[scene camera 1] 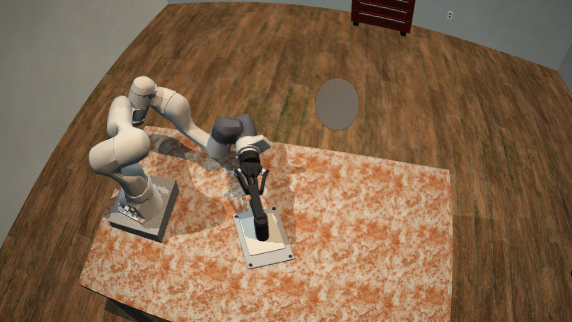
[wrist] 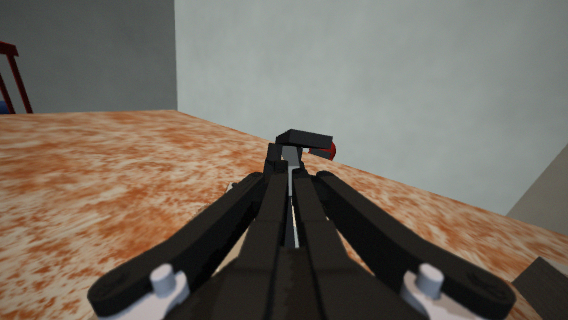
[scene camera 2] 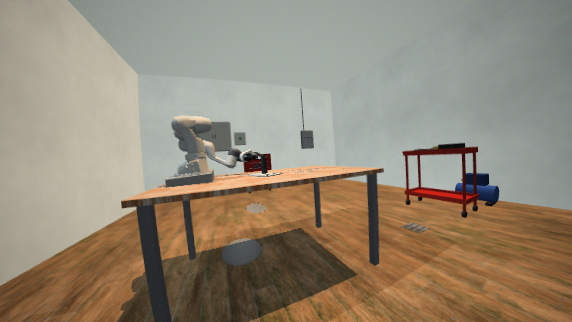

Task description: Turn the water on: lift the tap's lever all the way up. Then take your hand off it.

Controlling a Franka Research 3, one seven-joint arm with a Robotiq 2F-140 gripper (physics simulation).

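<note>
The black tap [scene camera 1: 261, 231] [scene camera 2: 264, 165] stands upright on a pale plate [scene camera 1: 270, 261] with dark bolts at its corners. In the wrist view a dark flat bar [wrist: 307, 138], which looks like the tap's lever, shows just beyond and above the fingertips, with a red round part [wrist: 330, 150] behind its right end. My gripper [scene camera 1: 256, 202] [wrist: 289, 157] is shut with nothing between its fingers. It reaches nearly level towards the tap, with its tips close to it. The tips hide the lower tap in the wrist view. Whether they touch the lever, and its exact angle, I cannot tell.
The tap's plate lies on the orange-and-white table [scene camera 1: 370, 215] [scene camera 2: 320, 175]. The arm's grey base [scene camera 1: 167, 200] [scene camera 2: 190, 179] stands at the table's left. A red cart [scene camera 2: 440, 151] and a red drawer cabinet [scene camera 1: 382, 12] stand on the floor away from the table.
</note>
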